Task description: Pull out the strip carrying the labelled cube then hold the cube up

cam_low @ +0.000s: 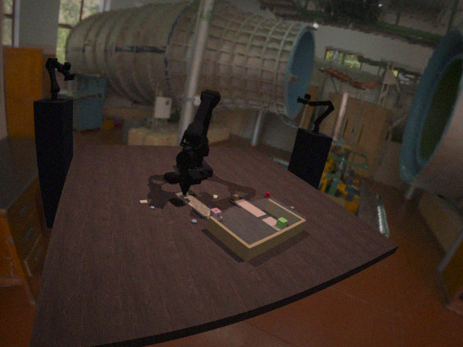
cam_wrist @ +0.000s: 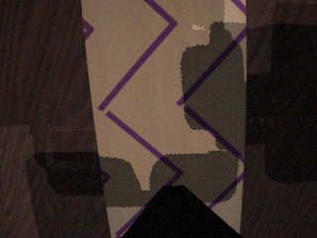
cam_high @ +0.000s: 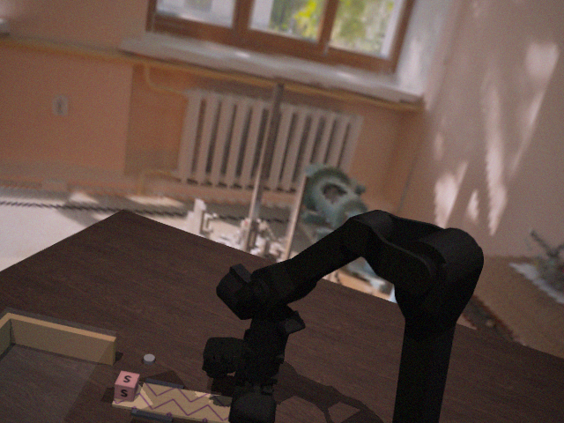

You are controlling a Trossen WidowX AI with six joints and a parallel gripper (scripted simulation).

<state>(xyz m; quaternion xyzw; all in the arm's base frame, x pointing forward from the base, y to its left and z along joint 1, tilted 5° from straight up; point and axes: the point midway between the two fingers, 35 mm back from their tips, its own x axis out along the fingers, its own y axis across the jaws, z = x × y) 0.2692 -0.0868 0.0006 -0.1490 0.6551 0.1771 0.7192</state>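
Right now my gripper tip is 17 cm short of the pink cube marked s, 10 cm to the right of it and 2 cm below it. From my gripper tip the other things lie so: grey disc 11 cm ahead, 13 cm to the right.
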